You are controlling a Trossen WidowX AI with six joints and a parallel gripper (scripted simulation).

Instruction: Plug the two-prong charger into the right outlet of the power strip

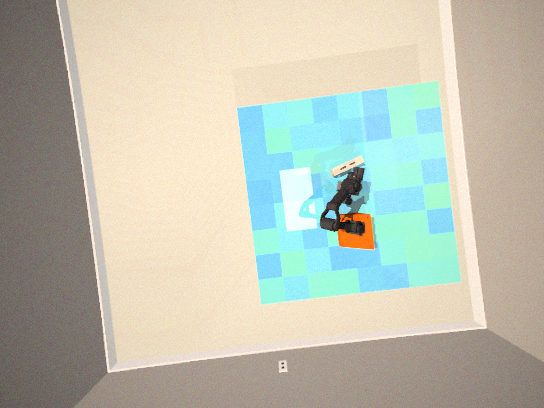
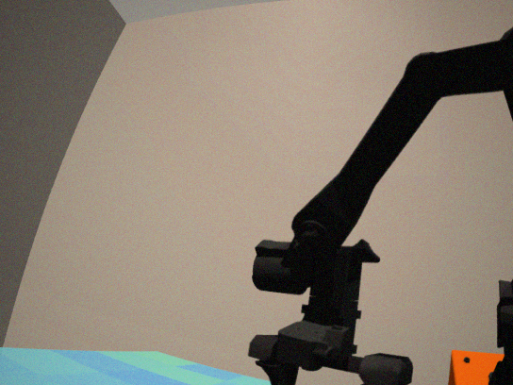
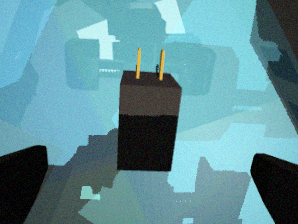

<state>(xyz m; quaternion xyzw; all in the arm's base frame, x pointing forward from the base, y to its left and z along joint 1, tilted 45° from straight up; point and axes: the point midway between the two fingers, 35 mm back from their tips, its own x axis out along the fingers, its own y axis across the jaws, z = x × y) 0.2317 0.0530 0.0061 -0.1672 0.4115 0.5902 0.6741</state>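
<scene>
Right now my gripper tip is 10 mm short of the dark grey charger, 20 mm to the right of it and 40 mm above it.
</scene>
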